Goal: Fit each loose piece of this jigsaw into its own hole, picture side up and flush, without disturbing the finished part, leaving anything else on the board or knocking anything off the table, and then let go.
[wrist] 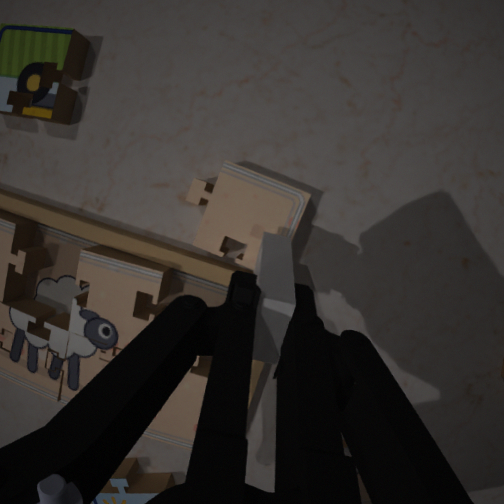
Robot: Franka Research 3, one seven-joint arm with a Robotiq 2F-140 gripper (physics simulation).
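Note:
The jigsaw board (105,227) lies at the left, with a sheep picture (65,325) among its fitted pieces. A tan corner piece (245,210) with a pale border line lies at the board's far right corner, partly over the wooden frame and partly over the table, and looks tilted. A grey upright block (276,260) stands at its near edge. My gripper (275,291) is shut with nothing between the fingers, its tips just short of that piece, either side of the grey block. The fingers hide the board's right corner.
A loose piece (40,70) with a green field and a dark round shape lies on the table at the far left. Another loose piece (125,487) with blue on it shows at the bottom edge. The table (375,100) is mottled brown.

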